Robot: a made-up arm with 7 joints.
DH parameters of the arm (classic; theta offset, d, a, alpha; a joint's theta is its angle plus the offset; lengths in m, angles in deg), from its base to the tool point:
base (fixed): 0 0.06 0 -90
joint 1: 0 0.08 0.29 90
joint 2: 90 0.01 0.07 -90
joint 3: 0 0.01 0.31 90
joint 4: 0 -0.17 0.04 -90
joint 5: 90 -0.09 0.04 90
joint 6: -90 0.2 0.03 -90
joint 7: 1.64 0 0.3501 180
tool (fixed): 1.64 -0.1 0 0
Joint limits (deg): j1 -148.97..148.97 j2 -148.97..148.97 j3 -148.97..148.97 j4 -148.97..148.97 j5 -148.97..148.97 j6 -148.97..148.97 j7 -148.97..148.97
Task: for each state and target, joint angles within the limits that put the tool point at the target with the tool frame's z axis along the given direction. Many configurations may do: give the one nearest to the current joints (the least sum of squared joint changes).
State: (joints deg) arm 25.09 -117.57 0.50 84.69 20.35 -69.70 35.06
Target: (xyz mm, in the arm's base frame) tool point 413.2 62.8 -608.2 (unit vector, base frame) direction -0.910 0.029 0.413
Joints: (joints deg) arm 61.14 -79.59 -10.69 77.77 2.21 -116.27 72.49
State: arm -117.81 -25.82 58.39 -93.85 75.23 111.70 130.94
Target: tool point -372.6 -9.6 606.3 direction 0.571 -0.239 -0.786
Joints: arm -140.68 -54.05 20.97 -85.54 77.83 116.05 145.18
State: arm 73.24 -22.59 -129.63 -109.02 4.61 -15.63 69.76
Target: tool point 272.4 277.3 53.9 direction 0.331 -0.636 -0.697
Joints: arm 82.57 7.83 -97.03 -121.27 28.55 -37.65 89.28
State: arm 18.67 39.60 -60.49 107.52 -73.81 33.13 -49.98
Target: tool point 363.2 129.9 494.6 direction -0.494 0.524 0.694
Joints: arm 20.41 45.95 -36.45 115.25 -112.71 69.88 -76.05
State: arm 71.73 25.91 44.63 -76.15 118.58 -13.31 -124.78
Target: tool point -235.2 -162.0 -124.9 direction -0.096 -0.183 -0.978
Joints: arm 36.50 19.82 49.84 -59.12 144.68 -8.70 -123.81
